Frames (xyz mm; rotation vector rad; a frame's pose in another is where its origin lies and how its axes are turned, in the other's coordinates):
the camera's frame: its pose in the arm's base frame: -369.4 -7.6 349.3 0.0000 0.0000 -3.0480
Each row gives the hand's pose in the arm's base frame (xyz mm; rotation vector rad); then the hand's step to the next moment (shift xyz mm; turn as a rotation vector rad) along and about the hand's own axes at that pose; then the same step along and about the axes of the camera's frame.
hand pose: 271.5 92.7 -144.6 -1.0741 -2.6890 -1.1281
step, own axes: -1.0 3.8 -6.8 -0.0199 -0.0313 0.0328
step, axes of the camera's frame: -1.3 3.2 7.1 -0.0027 0.0065 -0.0490
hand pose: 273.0 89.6 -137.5 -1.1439 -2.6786 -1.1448
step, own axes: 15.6 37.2 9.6 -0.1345 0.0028 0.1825
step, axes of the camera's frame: -17.5 -31.6 20.4 -0.1497 -0.0189 -0.1693
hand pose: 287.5 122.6 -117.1 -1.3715 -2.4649 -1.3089
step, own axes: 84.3 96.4 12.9 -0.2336 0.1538 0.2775
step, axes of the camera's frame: -30.1 -88.9 88.1 -0.3530 -0.0355 -0.1712
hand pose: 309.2 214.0 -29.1 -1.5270 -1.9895 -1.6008
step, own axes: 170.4 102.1 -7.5 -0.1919 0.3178 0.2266
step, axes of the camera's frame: -4.5 -84.9 179.7 -0.4345 0.0043 -0.0196
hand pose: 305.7 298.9 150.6 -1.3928 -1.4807 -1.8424
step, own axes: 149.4 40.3 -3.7 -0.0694 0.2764 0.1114
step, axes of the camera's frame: 31.5 -24.9 149.5 -0.2937 0.0467 0.0720
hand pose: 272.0 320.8 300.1 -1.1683 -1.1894 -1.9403
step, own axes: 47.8 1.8 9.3 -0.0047 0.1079 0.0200
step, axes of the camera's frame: 16.0 -7.7 45.4 -0.0937 0.0381 0.0429
